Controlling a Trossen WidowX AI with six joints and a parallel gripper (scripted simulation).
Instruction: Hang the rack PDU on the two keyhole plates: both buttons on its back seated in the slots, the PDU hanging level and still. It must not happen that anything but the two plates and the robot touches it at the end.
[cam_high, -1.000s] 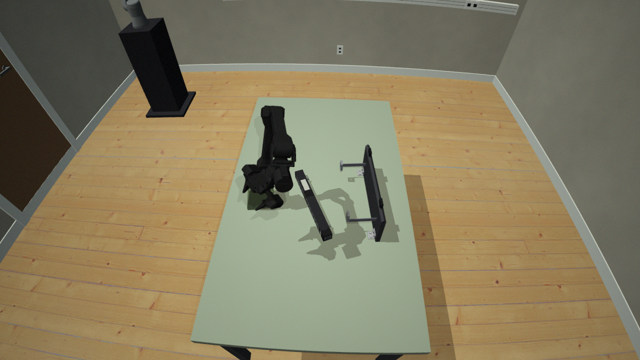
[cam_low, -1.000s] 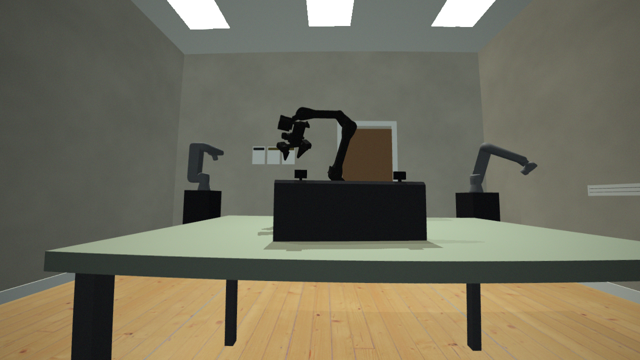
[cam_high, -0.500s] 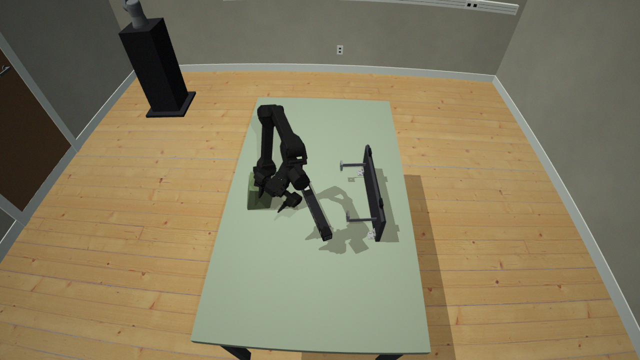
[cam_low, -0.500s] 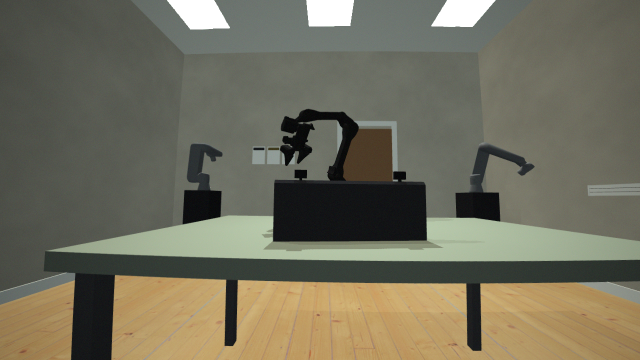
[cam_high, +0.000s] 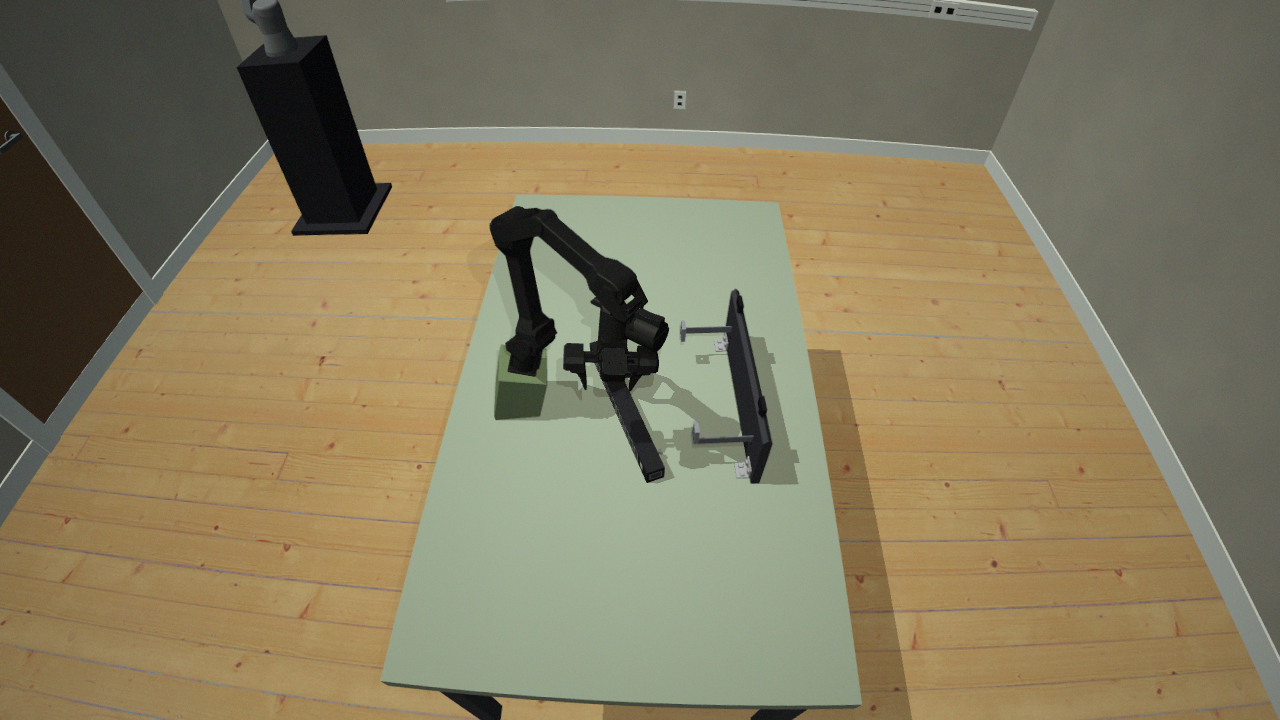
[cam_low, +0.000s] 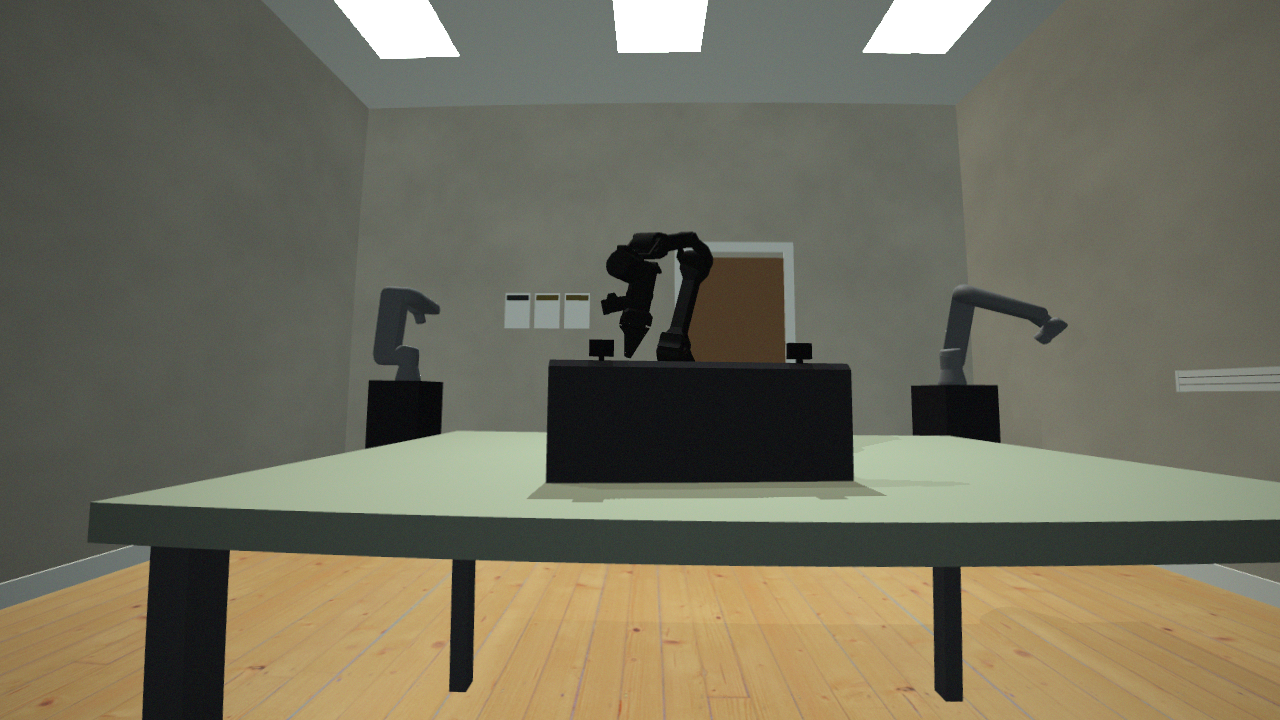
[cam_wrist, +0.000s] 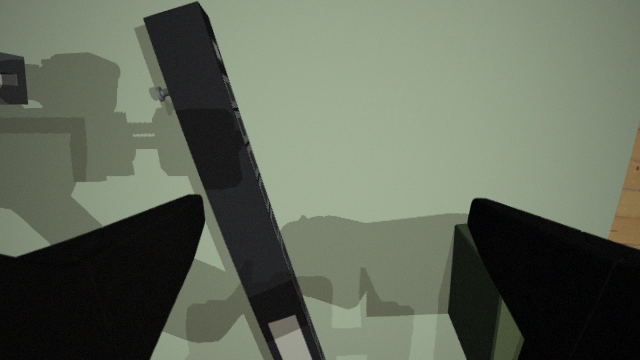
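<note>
My hand is 21 cm above the rack PDU, 7 cm to the right of it and 4 cm short of it. Round my hand: black panel 31 cm ahead, 16 cm below, 12 cm to the left.
</note>
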